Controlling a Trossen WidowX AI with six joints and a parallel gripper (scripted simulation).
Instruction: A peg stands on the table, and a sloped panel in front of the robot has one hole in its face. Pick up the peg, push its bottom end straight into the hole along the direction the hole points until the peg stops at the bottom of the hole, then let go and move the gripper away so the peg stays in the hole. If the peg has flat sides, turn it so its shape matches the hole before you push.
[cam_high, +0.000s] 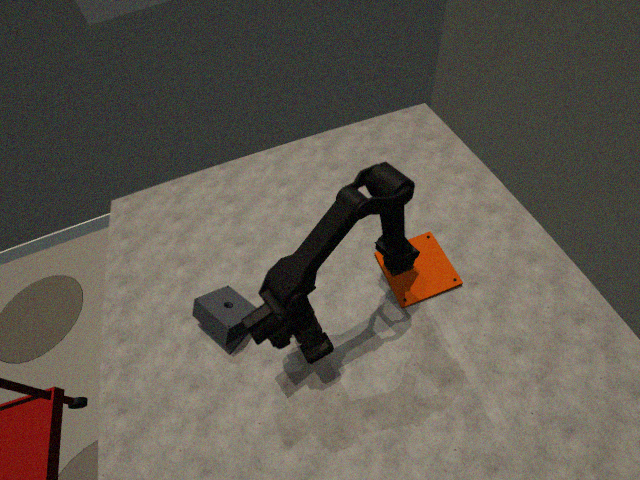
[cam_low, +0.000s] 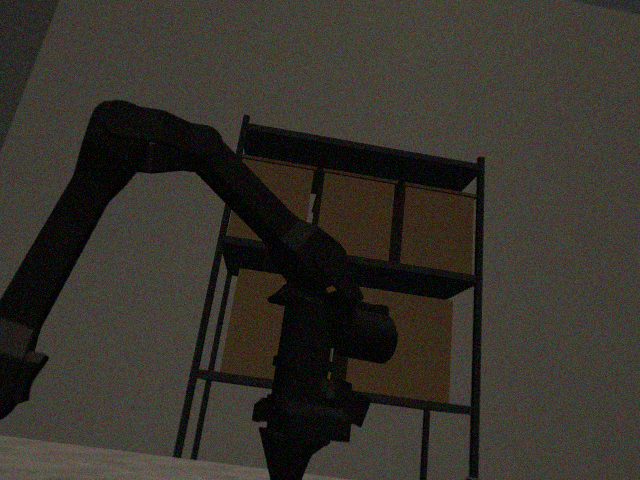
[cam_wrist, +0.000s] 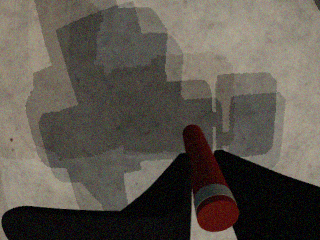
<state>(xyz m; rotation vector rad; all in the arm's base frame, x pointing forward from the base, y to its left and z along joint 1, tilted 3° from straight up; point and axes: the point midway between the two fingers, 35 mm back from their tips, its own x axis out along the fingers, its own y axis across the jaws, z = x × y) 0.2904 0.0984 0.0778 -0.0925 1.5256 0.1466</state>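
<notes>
Right now the grey sloped panel is 180 mm ahead of my gripper tip and 120 mm to the right of it. Round my gripper tip: red round peg (20 mm above).
</notes>
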